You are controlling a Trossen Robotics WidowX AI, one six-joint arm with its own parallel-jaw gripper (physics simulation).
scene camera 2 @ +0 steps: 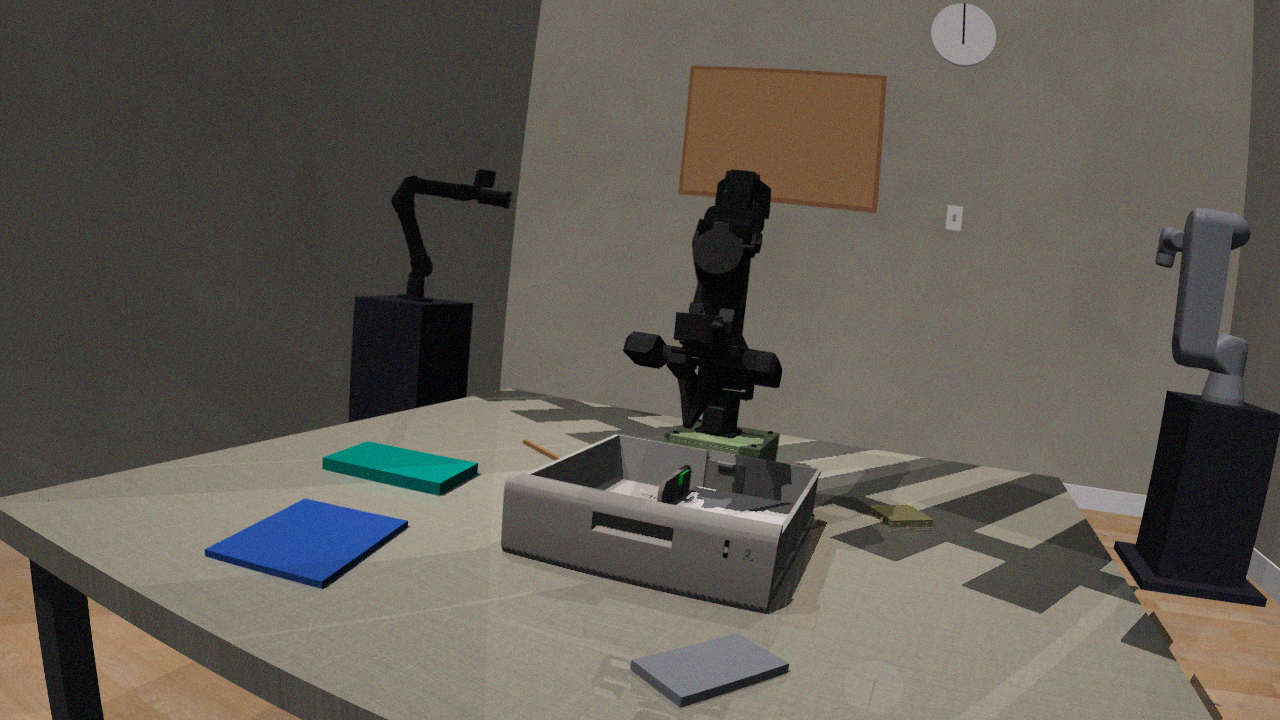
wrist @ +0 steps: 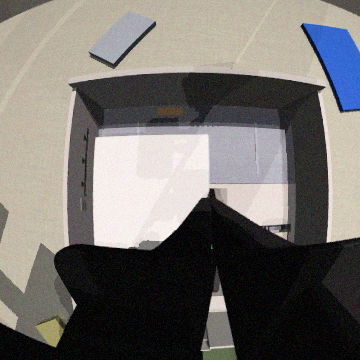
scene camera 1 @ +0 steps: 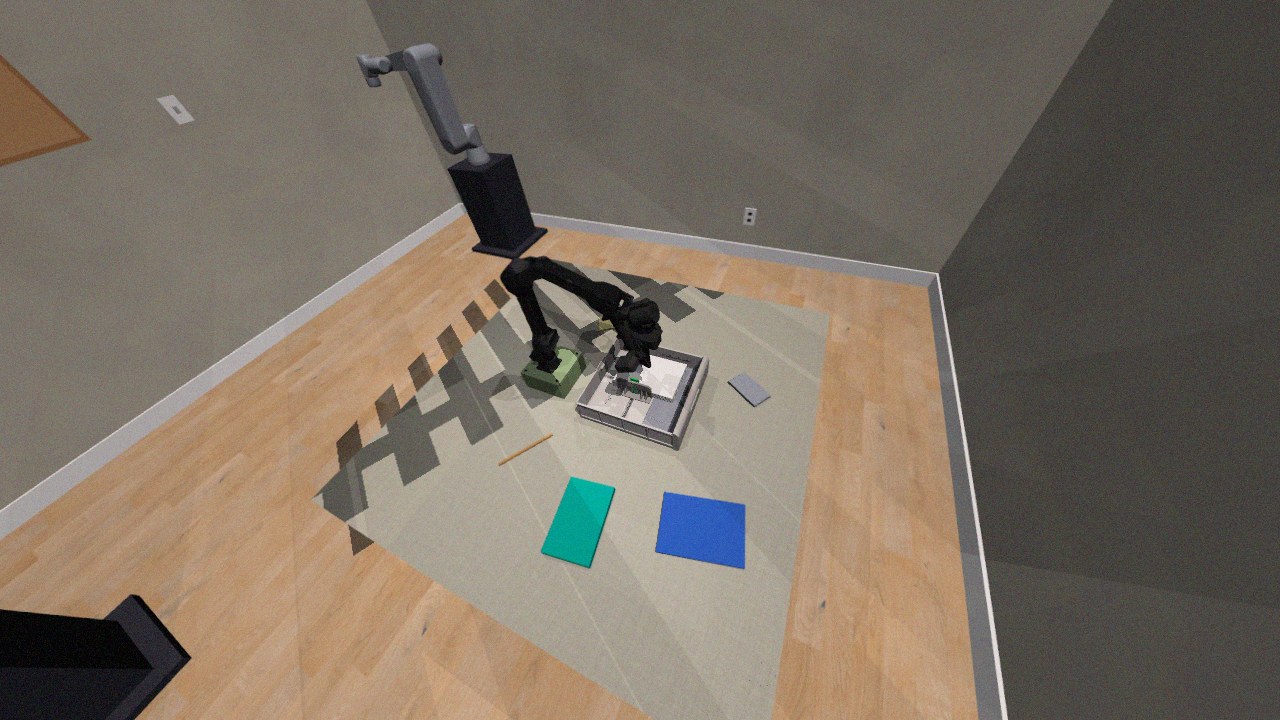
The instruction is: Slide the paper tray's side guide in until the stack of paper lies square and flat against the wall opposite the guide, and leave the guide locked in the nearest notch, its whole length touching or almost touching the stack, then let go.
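Frame: origin at the arm's base, x up, y right, z ahead, level; millimetres.
Where they show: gripper, fingertip midpoint: (scene camera 2: 686,427) (wrist: 206,204) (scene camera 1: 649,367); arm's base, link origin: (scene camera 2: 718,432) (scene camera 1: 549,364).
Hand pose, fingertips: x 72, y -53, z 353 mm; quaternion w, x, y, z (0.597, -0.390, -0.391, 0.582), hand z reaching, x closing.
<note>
Each offset is from my fingertips to the centre of the thing.
The grey paper tray @(dx -102, dy +5, dz -20 mm) (scene camera 1: 702,386) (scene camera 2: 554,528) (wrist: 145,90) stands on the table. The white stack of paper @(dx -119, dy -58, dz -31 mm) (scene camera 1: 668,376) (scene camera 2: 756,513) (wrist: 150,170) lies flat in it, its left edge in the wrist view along the tray's left wall and looking square to it. The dark side guide with a green tab @(dx -104, dy +13, dz -51 mm) (scene camera 1: 639,390) (scene camera 2: 673,485) stands upright by the stack's opposite edge. In the wrist view my fingers hide most of the guide, so its contact along the full length cannot be seen. My gripper (scene camera 1: 630,365) (scene camera 2: 690,420) (wrist: 206,204) is shut and empty, above the guide and apart from it.
A grey block @(dx -145, dy -135, dz +287 mm) (scene camera 1: 749,389) (scene camera 2: 707,667) (wrist: 122,37) lies beyond the tray's front wall. A blue board @(dx -146, dy +331, dz +275 mm) (scene camera 1: 702,530) (scene camera 2: 308,541) (wrist: 335,60), a teal block @(dx -141, dy +435, dz -22 mm) (scene camera 1: 579,522) (scene camera 2: 400,465), a thin stick @(dx -146, dy +322, dz -283 mm) (scene camera 1: 525,449) and a yellow piece @(dx -144, dy -264, dz -303 mm) (scene camera 2: 899,514) (wrist: 50,331) lie around the tray.
</note>
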